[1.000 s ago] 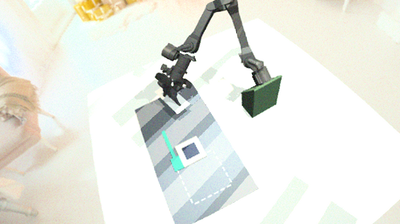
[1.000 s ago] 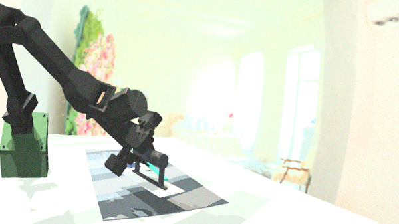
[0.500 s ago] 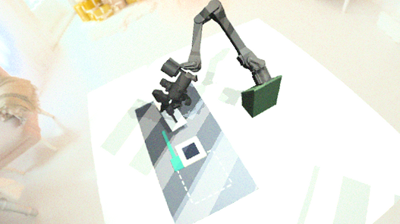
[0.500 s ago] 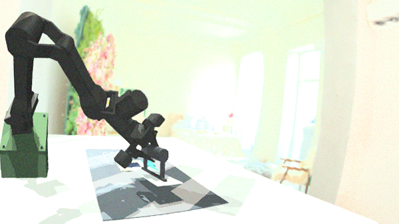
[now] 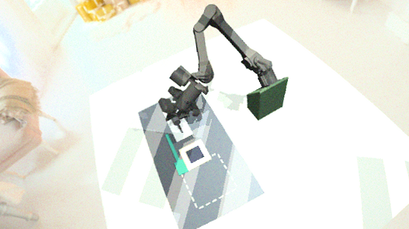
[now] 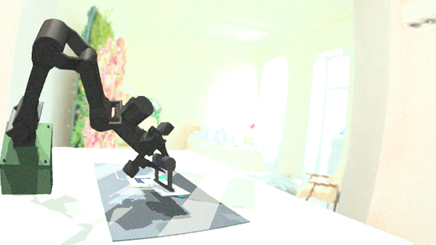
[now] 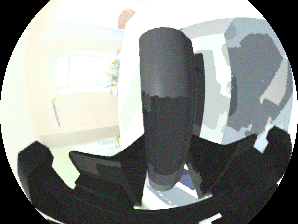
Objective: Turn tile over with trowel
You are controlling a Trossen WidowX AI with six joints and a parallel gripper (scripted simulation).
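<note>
My gripper tip is now 110 mm above the grey mat, 100 mm to the right of it and 20 mm past it. Round my gripper tip: teal l-shaped strip: 120 mm to the left, 90 mm below, 50 mm ahead; tile: 150 mm to the left, 90 mm below, 20 mm behind; trowel: 30 mm behind, 10 mm below.
</note>
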